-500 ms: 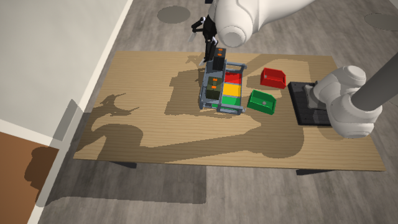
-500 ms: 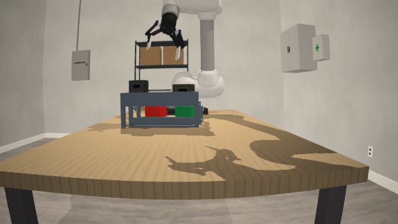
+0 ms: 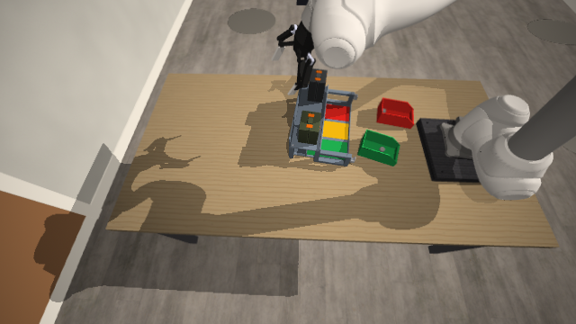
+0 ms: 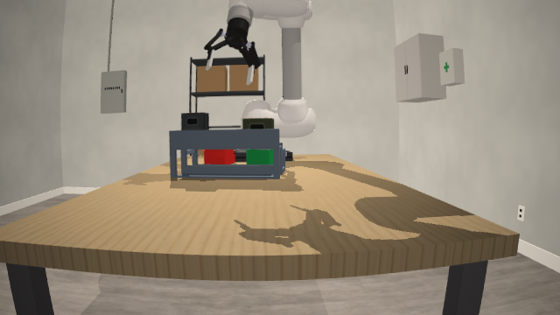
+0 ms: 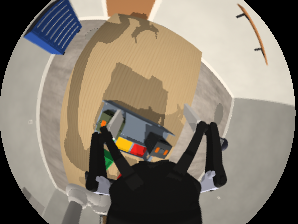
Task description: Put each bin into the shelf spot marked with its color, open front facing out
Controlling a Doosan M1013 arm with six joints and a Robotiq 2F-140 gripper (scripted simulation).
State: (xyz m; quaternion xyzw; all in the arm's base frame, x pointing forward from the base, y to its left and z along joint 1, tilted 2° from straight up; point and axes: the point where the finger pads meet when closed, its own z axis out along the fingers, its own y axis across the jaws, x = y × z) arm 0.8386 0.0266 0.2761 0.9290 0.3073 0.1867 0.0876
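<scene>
The red bin is 540 mm behind my hand, 300 mm below it and 160 mm to the right of it. The rest, counted from my hand: green bin: 450 mm behind, 300 mm below, 60 mm to the left.
</scene>
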